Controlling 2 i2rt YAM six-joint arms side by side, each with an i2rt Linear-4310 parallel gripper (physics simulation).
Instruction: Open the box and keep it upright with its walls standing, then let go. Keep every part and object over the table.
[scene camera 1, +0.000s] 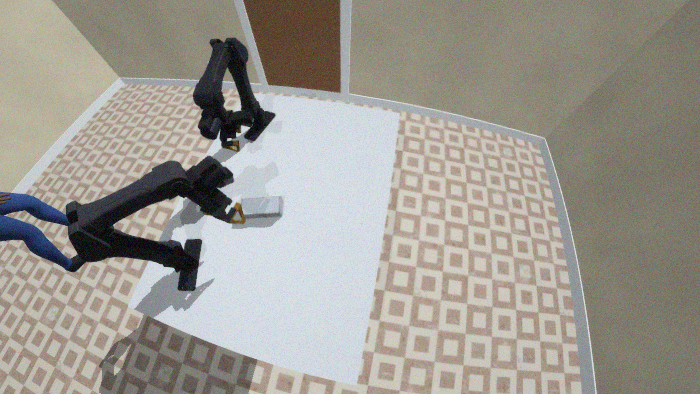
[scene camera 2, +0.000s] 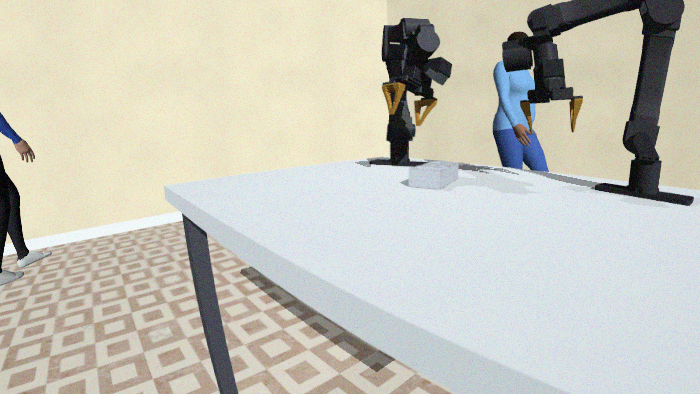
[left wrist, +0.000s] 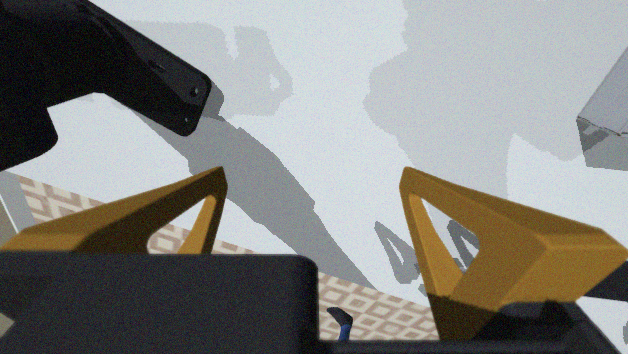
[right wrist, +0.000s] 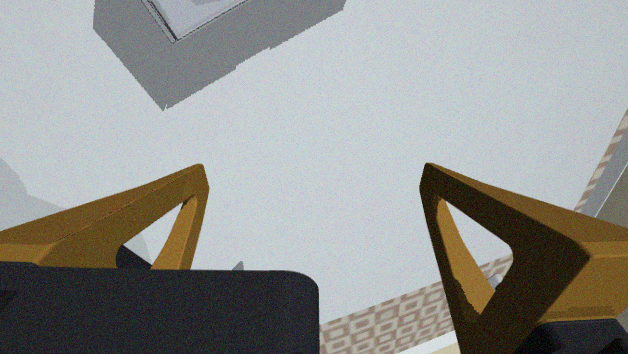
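Where they show: left gripper, fingertip midpoint: (scene camera 1: 238, 141) (scene camera 2: 552, 133) (left wrist: 313, 176); right gripper, fingertip midpoint: (scene camera 1: 235, 218) (scene camera 2: 405, 120) (right wrist: 314, 175); left arm's base, origin of the base link: (scene camera 1: 260, 126) (scene camera 2: 641, 195) (left wrist: 99, 48); right arm's base, origin of the base link: (scene camera 1: 190, 264) (scene camera 2: 399, 164).
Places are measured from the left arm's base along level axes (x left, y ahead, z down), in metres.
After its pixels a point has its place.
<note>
The closed white box (scene camera 1: 263, 207) @[x -0.385, y 0.299, z -0.039 m] (scene camera 2: 431, 176) @[x -0.332, y 0.346, z -0.026 m] lies flat and upright on the table, its top lid down. Part of it shows at the right edge of the left wrist view (left wrist: 606, 102) @[x -0.382, y 0.210, z -0.016 m], and a lid corner shows at the top of the right wrist view (right wrist: 189, 22) @[x -0.441, y 0.238, z -0.039 m]. My left gripper (scene camera 2: 552, 132) @[x -0.198, y 0.074, z -0.123 m] (left wrist: 313, 176) @[x -0.198, y 0.074, z -0.123 m] is open and empty, high above the table, above the box in the scene camera 1 picture and right of it in scene camera 2. My right gripper (scene camera 2: 406, 119) @[x -0.487, y 0.288, z -0.144 m] (right wrist: 314, 175) @[x -0.487, y 0.288, z -0.144 m] is open and empty, above table height near the box's left end in scene camera 1.
The white table (scene camera 1: 320, 280) @[x -0.533, y 0.615, z 0.000 m] (scene camera 2: 320, 260) @[x -0.119, y 0.702, z 0.000 m] carries both arm bases (scene camera 1: 190, 265) @[x -0.705, y 0.162, z -0.041 m] (scene camera 1: 260, 126) @[x -0.020, y 0.024, z -0.024 m]. A person in light blue (scene camera 2: 511, 87) stands behind it, and another person (scene camera 2: 11, 210) stands at the left of scene camera 2. Arm shadows fall around the box.
</note>
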